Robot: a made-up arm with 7 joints.
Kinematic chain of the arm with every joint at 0, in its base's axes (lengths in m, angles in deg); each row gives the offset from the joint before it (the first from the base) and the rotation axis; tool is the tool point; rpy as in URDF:
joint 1: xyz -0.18 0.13 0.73 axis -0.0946 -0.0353 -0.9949
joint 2: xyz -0.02 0.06 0 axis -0.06 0.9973 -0.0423
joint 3: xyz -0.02 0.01 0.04 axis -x
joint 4: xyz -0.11 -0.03 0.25 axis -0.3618 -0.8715 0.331
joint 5: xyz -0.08 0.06 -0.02 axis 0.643 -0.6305 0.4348
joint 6: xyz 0 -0.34 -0.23 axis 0.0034 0.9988 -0.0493
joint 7: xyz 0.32 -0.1 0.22 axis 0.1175 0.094 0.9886
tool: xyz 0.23 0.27 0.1 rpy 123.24 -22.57 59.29
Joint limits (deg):
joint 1: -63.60..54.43
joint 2: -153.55..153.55
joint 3: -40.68..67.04
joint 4: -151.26..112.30
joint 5: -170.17..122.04
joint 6: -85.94..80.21
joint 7: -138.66..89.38
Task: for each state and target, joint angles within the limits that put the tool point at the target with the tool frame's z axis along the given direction. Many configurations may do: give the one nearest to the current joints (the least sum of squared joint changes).
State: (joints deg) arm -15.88 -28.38 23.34 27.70 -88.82 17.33 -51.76
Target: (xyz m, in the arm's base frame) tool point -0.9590 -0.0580 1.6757 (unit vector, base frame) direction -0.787 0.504 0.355
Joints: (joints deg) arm -14.40 -13.02 44.74 28.14 -118.90 47.04 -66.98
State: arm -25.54 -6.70 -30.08 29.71 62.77 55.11 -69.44
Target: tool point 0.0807 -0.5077 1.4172 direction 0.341 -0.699 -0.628
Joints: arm 9.82 -4.99 -40.68 57.75 32.11 24.97 -103.38
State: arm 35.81 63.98 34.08 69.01 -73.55 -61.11 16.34
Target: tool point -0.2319 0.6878 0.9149 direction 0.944 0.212 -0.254
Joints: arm 26.75 38.15 46.06 59.15 -81.61 -79.25 20.65
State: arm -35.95 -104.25 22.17 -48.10 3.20 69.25 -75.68
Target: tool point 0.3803 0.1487 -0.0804 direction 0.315 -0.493 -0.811
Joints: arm -46.20 -111.47 -0.52 -50.68 -53.03 68.03 -39.30
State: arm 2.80 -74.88 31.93 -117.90 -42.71 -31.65 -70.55
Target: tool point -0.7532 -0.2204 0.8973 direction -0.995 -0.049 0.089
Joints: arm 12.93 -57.18 47.94 -110.00 -46.33 -36.70 -94.48
